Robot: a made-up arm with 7 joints.
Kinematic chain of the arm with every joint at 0, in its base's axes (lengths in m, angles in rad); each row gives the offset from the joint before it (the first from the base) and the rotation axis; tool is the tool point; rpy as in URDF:
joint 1: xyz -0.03 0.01 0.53 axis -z
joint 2: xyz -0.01 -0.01 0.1 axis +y
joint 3: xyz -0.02 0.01 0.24 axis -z
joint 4: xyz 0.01 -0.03 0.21 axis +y
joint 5: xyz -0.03 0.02 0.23 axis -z
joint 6: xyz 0 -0.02 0.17 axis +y
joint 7: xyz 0 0.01 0.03 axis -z
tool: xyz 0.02 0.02 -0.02 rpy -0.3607 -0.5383 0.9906
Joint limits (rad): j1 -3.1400..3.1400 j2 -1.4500..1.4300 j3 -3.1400..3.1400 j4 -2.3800..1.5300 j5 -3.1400..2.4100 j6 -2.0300..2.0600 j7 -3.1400..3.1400
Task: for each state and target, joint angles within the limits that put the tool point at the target. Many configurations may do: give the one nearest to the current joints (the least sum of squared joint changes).
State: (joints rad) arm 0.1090 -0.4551 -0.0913 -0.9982 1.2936 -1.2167 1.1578
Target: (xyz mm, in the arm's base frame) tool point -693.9 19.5 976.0
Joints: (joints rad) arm 0.0944 -0.5041 -0.0980 -1.0553 1.2939 -1.2172 1.1620
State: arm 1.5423 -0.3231 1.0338 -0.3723 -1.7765 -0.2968 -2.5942
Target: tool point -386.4 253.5 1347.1
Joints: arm 1.0025 -0.5240 1.1229 0.4322 -1.8117 -0.3973 -2.6273
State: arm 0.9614 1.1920 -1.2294 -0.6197 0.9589 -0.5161 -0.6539
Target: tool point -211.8 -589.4 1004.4
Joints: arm 1.2979 1.1506 -1.2824 -1.0380 0.9487 -0.5222 -0.6713
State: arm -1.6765 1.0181 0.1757 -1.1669 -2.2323 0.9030 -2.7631
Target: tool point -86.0 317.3 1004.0
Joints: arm -0.9891 1.4300 0.6003 -1.9466 -2.2723 0.9165 -2.8135
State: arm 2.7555 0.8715 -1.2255 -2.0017 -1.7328 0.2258 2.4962
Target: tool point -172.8 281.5 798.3
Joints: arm 2.9344 0.8813 -1.3802 -2.3086 -1.7156 0.2232 2.5161
